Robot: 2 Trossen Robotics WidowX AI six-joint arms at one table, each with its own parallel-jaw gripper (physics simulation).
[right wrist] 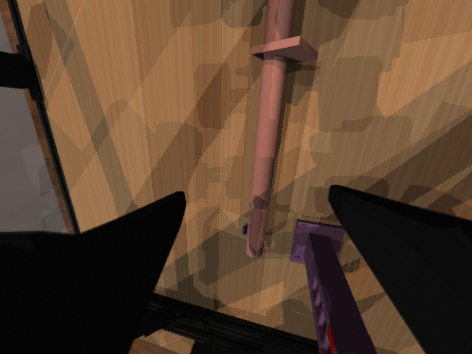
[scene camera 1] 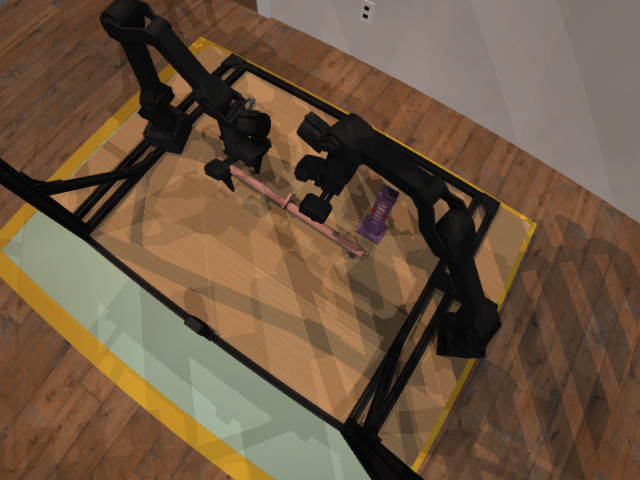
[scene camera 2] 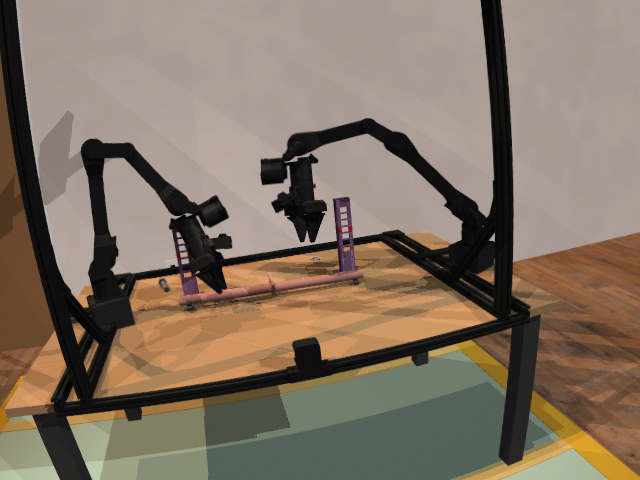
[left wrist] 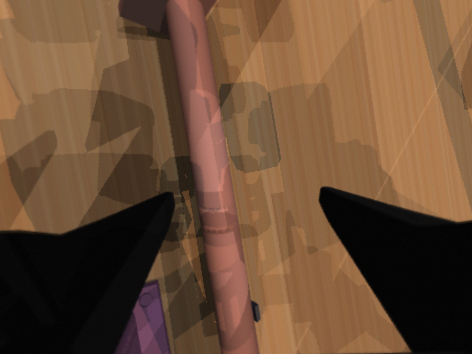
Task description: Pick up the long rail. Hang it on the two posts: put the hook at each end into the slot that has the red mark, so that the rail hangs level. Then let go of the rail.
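Places are measured from the left arm's base along level axes (x ahead, y left, z up), in centimetres.
Pixels of known places: left gripper, fingertip midpoint: (scene camera 1: 245, 182) (scene camera 2: 223, 291) (left wrist: 246, 196); right gripper, fingertip midpoint: (right wrist: 255, 195) (scene camera 2: 307, 242); left arm's base, origin of the base link: (scene camera 1: 164, 123) (scene camera 2: 106, 296); right arm's base, origin of the base link: (scene camera 1: 466, 334).
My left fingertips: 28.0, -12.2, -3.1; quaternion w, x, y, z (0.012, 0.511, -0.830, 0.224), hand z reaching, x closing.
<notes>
For each thing: its middle in the pictures, then the offset to it from my left fingertips, as dx, dy, dz. Level surfaces: height alone.
- long pink rail, body centre: (left wrist: 179, 5) (right wrist: 278, 54) (scene camera 2: 272, 286) (scene camera 1: 287, 203) +12.5, -2.9, -1.5
- right post, body centre: (right wrist: 336, 324) (scene camera 1: 379, 213) (scene camera 2: 344, 236) +36.3, -4.0, +6.5
- left post, body centre: (scene camera 2: 185, 262) -4.8, +12.3, +6.5
- small grey cylinder, body centre: (scene camera 2: 164, 285) (scene camera 1: 247, 107) -8.2, +27.6, -3.3
- table, its level: dz -4.3
The long pink rail (scene camera 1: 320, 227) (scene camera 2: 315, 281) (left wrist: 215, 170) (right wrist: 270, 120) lies on the table in front of two purple posts. The right post (scene camera 1: 379, 214) (scene camera 2: 346, 262) (right wrist: 337, 285) stands upright, with red marks at one slot. The left post (scene camera 2: 188, 285) is partly hidden by the left arm; its base shows in the left wrist view (left wrist: 150, 320). My left gripper (scene camera 1: 245, 180) (scene camera 2: 222, 290) (left wrist: 246, 196) is open and empty, low over the rail's left half, which runs between its fingertips in the wrist view. My right gripper (scene camera 2: 307, 239) (right wrist: 255, 195) is open and empty, high above the table. The rail's hooks are mostly hidden.
A small grey cylinder (scene camera 1: 250, 102) (scene camera 2: 163, 284) lies near the back left, beyond the left post. A black frame (scene camera 2: 361, 359) borders the table (scene camera 2: 206, 356), with a dark box (scene camera 2: 307, 352) at its front bar. The right forearm reaches over the back right area.
</notes>
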